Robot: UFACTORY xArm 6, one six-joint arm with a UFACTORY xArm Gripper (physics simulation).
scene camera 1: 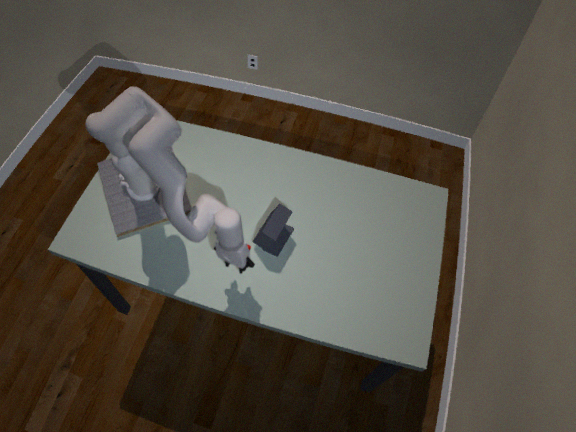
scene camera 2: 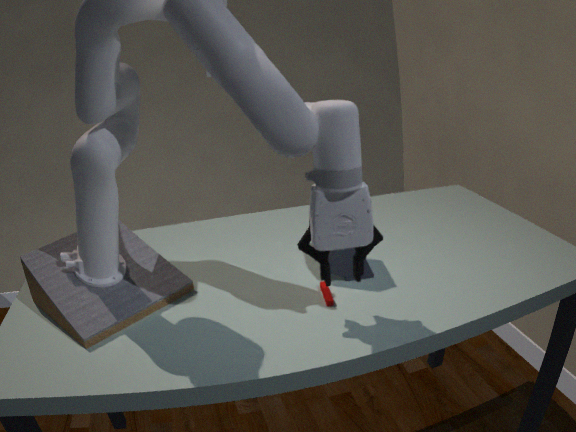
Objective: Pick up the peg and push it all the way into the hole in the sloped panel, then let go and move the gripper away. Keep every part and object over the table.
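Frame: origin at the arm's base, x right, y ahead, z up, level; centimetres.
Seen in the pictures: gripper, fingertip midpoint: (scene camera 1: 235, 266) (scene camera 2: 342, 280); arm's base at its link origin: (scene camera 1: 143, 185) (scene camera 2: 99, 268).
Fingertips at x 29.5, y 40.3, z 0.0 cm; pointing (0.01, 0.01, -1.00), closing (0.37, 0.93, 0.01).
Note:
Pixels of each thing's top centre, then the offset from my fingertips to it. Level surfaces: height alone.
- red peg at its top centre: (scene camera 2: 326, 290) (scene camera 1: 243, 254) dx -7.7, dy +1.3, dz -5.8 cm
- dark grey block with the sloped panel, top centre: (scene camera 2: 343, 210) (scene camera 1: 273, 218) dx -16.4, dy +10.9, dz +5.8 cm
- pale green table at its surface level: dz -7.0 cm
The red peg (scene camera 1: 248, 247) (scene camera 2: 327, 294) lies on the table; in the scene camera 1 view the gripper hides most of it. My gripper (scene camera 1: 240, 267) (scene camera 2: 342, 281) is partly open, pointing down above the table, with nothing between its fingers. In the scene camera 2 view the peg shows just below the left finger, apart from the space between the fingers. The dark grey block with the sloped panel (scene camera 1: 275, 227) (scene camera 2: 348, 266) stands close to the gripper, partly hidden behind it in the scene camera 2 view. The hole cannot be made out.
The arm stands on a grey wedge-shaped base (scene camera 1: 112, 200) (scene camera 2: 55, 280) at the left end of the pale green table (scene camera 1: 365, 250) (scene camera 2: 450, 240). The table's long near edge runs below the gripper in both views, with wooden floor beyond it. Shadows of the arm fall across the table.

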